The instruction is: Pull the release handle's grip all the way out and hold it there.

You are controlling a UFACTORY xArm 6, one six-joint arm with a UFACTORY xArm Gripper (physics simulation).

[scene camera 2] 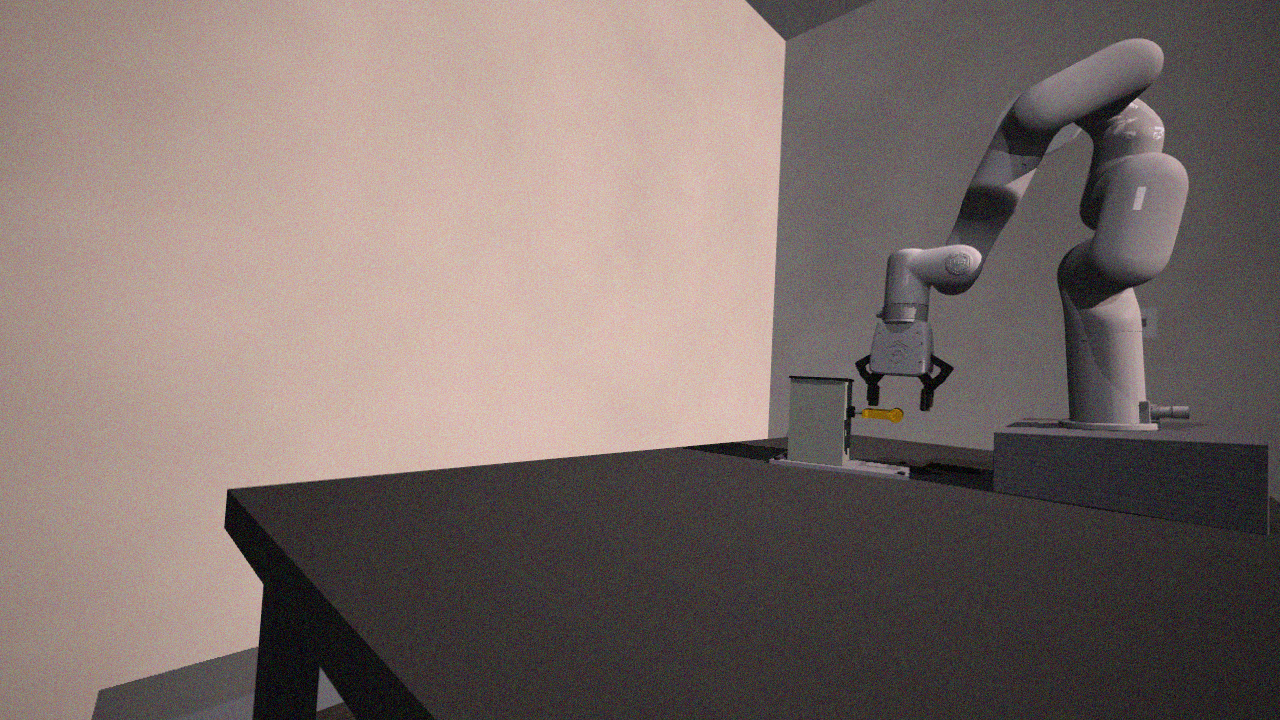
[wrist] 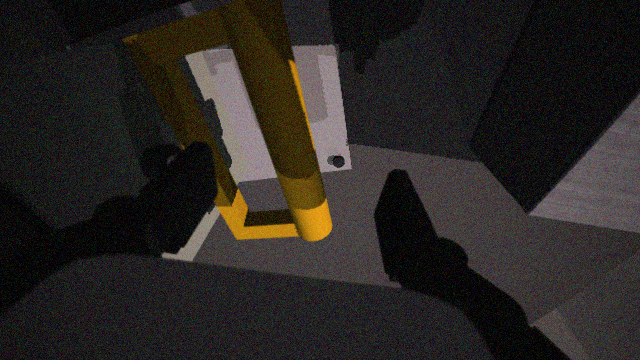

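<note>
The release handle [scene camera 2: 877, 414] [wrist: 227, 212] is a yellow frame standing out sideways from a pale upright housing [scene camera 2: 818, 420]. Its grip [scene camera 2: 897, 414] [wrist: 312, 220] is a thick round bar at the outer end, partly in shadow in the wrist view. A short stem shows between the frame and the housing in the scene view. My gripper [scene camera 2: 900, 402] [wrist: 298, 180] is open and empty, pointing down with its fingertips a little above the handle. One finger is on the housing side, over the frame's inner bar; the other is beyond the grip, apart from it.
The housing stands on a light base plate [scene camera 2: 881, 468] [wrist: 250, 135], with a dark bolt [wrist: 338, 161] at one corner. The dark table [scene camera 2: 626, 573] extends toward the camera. The arm's grey pedestal [scene camera 2: 1127, 474] is at the right, and a pale wall [scene camera 2: 447, 223] rises at the left.
</note>
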